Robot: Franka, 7 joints.
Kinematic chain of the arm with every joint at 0, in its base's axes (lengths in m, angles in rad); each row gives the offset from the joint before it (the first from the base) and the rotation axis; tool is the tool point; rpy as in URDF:
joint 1: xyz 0 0 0.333 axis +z
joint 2: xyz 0 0 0 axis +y
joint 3: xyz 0 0 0.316 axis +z
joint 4: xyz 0.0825 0 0 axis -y
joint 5: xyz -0.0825 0 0.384 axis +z
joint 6: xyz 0 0 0 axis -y
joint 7: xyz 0.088 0 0 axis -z
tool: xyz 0 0 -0.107 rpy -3.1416 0 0
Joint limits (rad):
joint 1: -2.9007..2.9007
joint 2: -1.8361..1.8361
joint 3: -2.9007..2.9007
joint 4: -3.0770..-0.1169
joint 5: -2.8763..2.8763
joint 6: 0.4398..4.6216
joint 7: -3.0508..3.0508
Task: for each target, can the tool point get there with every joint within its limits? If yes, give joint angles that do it. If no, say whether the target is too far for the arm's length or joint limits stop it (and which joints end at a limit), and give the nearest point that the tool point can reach.
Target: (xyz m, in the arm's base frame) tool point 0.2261 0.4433 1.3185
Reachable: no: too far | nearest point 0.1757 0.3445 1.0988 | short by 0.246 m
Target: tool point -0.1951 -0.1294 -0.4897
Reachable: no: joint limits stop it (at a limit: joint 2) | nearest point -0.2032 -0.1348 -0.3593 | short by 0.131 m
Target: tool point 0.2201 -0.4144 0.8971
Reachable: yes | joints -0.3619 0.7911 -2.2884 -0.6022 0.7119 1.1122 -0.4670
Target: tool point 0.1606 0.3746 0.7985
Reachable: yes | joints 1.7086 -0.4896 -0.5549 -1.8345 -1.8215 3.2794 1.1968
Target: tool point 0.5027 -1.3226 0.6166
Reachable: no: too far | nearest point 0.2989 -0.7863 0.5016 | short by 0.585 m
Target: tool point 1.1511 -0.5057 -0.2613
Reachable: no: too far | nearest point 0.7101 -0.3120 -0.0336 | short by 0.533 m
